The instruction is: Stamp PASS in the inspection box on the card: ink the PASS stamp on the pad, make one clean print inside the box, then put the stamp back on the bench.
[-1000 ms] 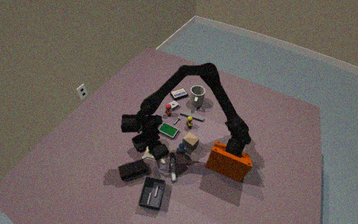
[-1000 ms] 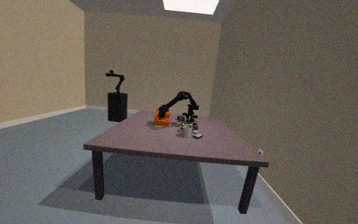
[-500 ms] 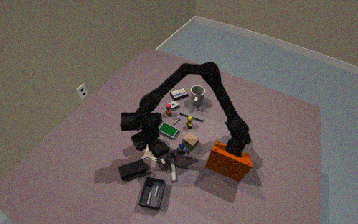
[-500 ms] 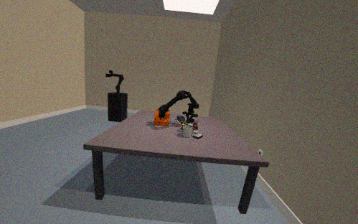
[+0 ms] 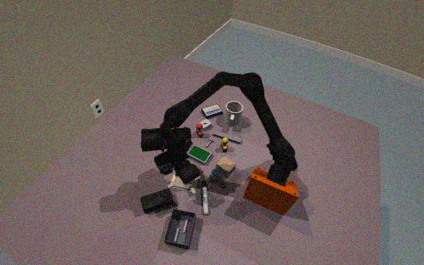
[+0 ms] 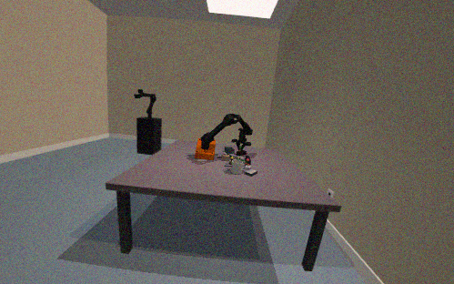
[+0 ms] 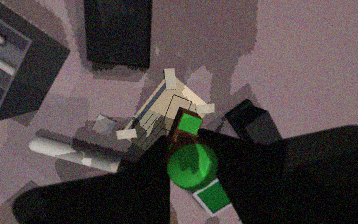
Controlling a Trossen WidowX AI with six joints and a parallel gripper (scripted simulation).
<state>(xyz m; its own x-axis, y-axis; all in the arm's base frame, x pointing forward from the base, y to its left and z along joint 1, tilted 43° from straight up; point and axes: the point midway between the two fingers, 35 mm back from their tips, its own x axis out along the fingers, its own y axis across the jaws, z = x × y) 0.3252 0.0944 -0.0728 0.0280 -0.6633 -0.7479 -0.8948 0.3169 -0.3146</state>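
Now: the yellow-knobbed stamp 70 mm behind my gripper tip, 230 mm to the right of it and 50 mm below it. From my gripper tip the other things lie so: cream card (20 mm behind, 70 mm below); green stamp (right at my gripper tip); white marker (110 mm behind, 60 mm below).
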